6 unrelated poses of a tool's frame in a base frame.
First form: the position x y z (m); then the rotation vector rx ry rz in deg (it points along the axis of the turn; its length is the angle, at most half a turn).
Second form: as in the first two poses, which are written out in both.
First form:
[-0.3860 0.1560 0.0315 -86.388 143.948 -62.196]
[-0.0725 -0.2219 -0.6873 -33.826 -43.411 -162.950]
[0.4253 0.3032 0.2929 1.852 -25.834 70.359]
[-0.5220 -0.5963 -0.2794 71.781 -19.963 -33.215]
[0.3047 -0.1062 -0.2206 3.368 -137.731 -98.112]
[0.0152 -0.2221 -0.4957 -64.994 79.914 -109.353]
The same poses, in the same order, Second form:
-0.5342 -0.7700 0.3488 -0.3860; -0.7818 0.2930 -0.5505 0.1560; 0.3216 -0.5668 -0.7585 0.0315; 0 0 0 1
-0.9133 0.2308 0.3357 -0.0725; -0.0332 -0.8635 0.5033 -0.2219; 0.4060 0.4485 0.7962 -0.6873; 0 0 0 1
0.2597 -0.9127 -0.3156 0.4253; 0.9000 0.3472 -0.2634 0.3032; 0.3500 -0.2157 0.9116 0.2929; 0 0 0 1
0.8074 0.2190 -0.5479 -0.5220; -0.5866 0.1977 -0.7854 -0.5963; -0.0637 0.9555 0.2880 -0.2794; 0 0 0 1
-0.9813 0.0772 -0.1764 0.3047; -0.1415 0.3323 0.9325 -0.1062; 0.1306 0.9400 -0.3151 -0.2206; 0 0 0 1
-0.5184 -0.0685 0.8524 0.0152; -0.7913 -0.3394 -0.5085 -0.2221; 0.3241 -0.9381 0.1218 -0.4957; 0 0 0 1

